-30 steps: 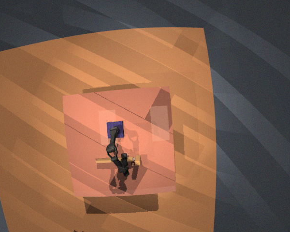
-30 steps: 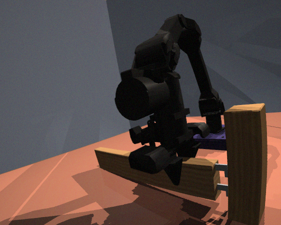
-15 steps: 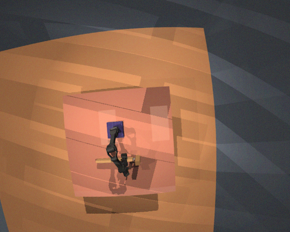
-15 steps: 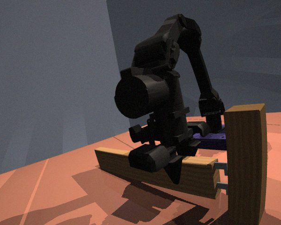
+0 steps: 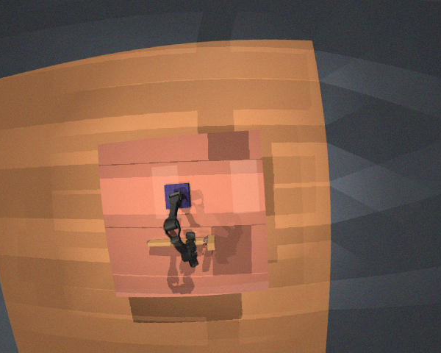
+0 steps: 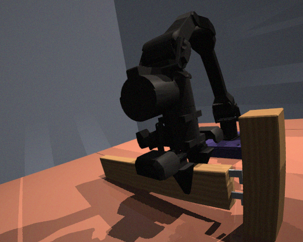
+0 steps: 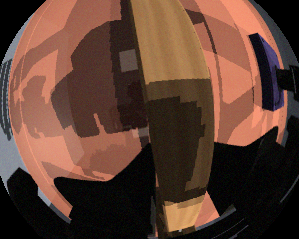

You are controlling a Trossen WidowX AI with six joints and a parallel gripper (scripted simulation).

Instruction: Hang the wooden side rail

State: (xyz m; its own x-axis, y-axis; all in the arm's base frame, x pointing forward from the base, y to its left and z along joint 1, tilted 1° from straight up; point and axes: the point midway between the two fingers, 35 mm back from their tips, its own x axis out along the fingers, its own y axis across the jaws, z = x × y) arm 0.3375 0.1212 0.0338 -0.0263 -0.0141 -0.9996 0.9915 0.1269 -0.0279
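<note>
The headboard post lies 14 cm to the left of my gripper tip, 5 cm above it and 1 cm behind it.
</note>
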